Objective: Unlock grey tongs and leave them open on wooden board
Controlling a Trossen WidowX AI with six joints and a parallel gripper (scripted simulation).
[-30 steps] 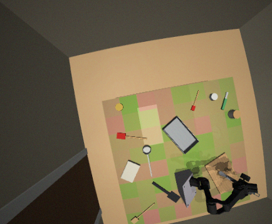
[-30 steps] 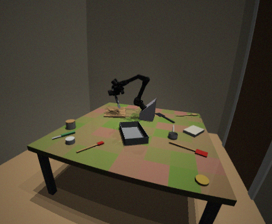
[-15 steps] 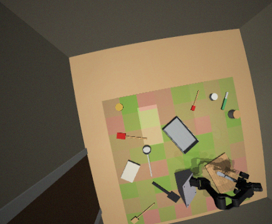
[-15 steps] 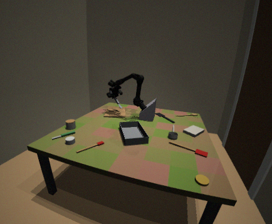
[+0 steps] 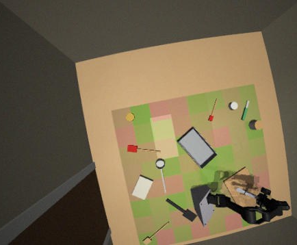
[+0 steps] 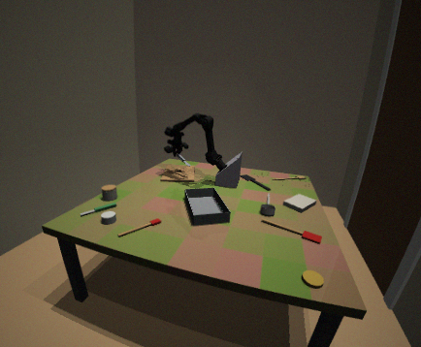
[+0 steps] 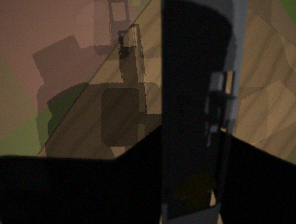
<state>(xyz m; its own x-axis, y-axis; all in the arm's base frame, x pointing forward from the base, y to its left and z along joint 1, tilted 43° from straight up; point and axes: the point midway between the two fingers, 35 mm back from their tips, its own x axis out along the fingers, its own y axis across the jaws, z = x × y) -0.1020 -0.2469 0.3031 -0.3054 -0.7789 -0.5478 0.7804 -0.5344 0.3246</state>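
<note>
Right now my gripper tip is 30 mm below the yellow lock piece, 10 mm to the right of it and 10 mm short of it. The rest, counted from my gripper tip: wooden board: 120 mm below, 30 mm to the left, 10 mm ahead; roasting tin: 520 mm ahead, 360 mm to the left, 100 mm below; black spatula: 610 mm to the left, 130 mm below, 10 mm behind.
</note>
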